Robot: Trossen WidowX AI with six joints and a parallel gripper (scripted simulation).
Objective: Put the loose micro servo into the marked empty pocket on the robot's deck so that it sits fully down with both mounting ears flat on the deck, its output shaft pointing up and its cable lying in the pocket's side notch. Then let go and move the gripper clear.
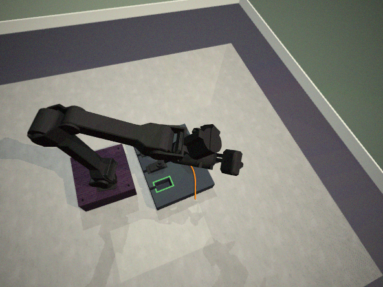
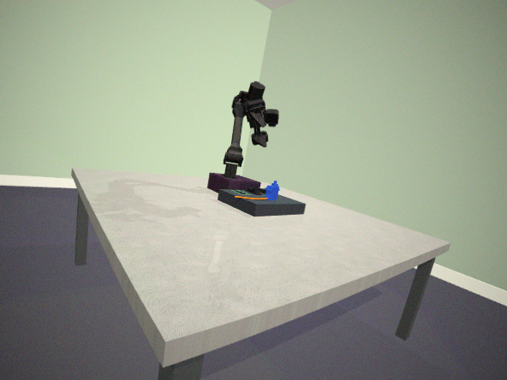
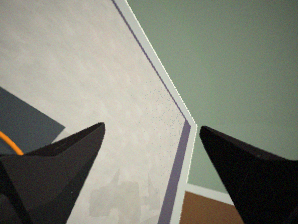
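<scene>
The deck is 270 mm below my gripper tip, 150 mm to the left of it and 100 mm behind it.
</scene>
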